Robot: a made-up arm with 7 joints.
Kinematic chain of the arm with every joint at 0, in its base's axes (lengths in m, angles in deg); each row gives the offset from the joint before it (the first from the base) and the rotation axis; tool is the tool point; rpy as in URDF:
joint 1: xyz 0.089 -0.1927 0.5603 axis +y
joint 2: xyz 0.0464 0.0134 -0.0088 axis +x
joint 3: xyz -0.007 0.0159 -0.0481 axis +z
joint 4: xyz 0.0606 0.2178 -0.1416 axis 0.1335 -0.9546 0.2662
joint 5: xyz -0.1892 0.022 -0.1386 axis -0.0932 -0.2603 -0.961
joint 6: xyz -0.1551 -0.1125 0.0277 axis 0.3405 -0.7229 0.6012
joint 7: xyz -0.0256 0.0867 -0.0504 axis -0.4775 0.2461 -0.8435
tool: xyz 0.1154 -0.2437 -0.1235 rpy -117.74 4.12 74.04
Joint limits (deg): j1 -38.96..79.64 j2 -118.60..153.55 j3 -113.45..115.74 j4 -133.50..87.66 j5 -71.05..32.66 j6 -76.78..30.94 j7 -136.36..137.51
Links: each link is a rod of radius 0.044 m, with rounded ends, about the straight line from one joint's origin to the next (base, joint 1, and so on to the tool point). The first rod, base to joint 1, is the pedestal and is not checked.
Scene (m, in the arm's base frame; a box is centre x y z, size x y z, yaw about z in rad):
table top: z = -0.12
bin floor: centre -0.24 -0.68 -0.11 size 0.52 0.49 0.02 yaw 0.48
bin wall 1: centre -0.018 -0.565 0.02 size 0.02 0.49 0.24 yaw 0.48
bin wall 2: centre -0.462 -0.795 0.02 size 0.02 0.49 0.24 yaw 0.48
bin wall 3: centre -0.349 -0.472 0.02 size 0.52 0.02 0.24 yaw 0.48
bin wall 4: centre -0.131 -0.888 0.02 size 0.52 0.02 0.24 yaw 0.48
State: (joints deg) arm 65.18 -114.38 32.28 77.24 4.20 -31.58 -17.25
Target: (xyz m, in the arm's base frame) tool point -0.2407 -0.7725 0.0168
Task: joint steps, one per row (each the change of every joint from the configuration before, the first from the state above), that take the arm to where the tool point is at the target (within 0.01 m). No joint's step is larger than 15 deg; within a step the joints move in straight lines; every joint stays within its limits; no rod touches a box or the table.
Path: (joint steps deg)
1: 3.08 13.43 2.41 -5.73 5.51 -1.60 -4.42
2: 3.08 13.42 2.41 -5.73 5.52 -1.61 -4.42
3: 3.08 13.43 2.41 -5.73 5.51 -1.60 -4.42
4: -8.44 1.45 -4.53 13.81 5.96 -14.24 3.21
5: -8.44 1.45 -4.53 13.80 5.96 -14.25 3.20

